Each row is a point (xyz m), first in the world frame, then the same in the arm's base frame.
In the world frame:
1: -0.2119 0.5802 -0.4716
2: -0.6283 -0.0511 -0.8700
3: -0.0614 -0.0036 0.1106
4: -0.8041 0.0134 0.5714
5: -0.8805 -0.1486 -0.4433
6: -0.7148 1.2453 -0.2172
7: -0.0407 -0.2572 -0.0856
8: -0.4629 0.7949 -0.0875
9: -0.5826 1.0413 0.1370
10: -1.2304 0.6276 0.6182
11: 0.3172 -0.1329 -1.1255
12: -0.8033 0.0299 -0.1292
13: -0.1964 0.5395 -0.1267
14: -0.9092 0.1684 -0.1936
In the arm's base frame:
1: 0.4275 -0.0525 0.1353
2: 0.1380 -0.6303 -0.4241
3: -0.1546 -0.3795 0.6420
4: -0.8739 0.0399 0.3757
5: -0.3339 -0.4726 -0.3367
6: 0.3001 0.7776 -0.0987
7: -0.1393 -0.6827 0.5368
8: 0.1379 0.3598 0.1883
9: 0.0438 0.6978 0.2368
10: -0.8466 0.7217 0.0666
11: 0.8075 -1.0877 0.1313
12: -0.4071 -0.2186 -0.0786
13: 0.1907 0.0416 0.3719
14: -0.3575 -0.0910 -0.2044

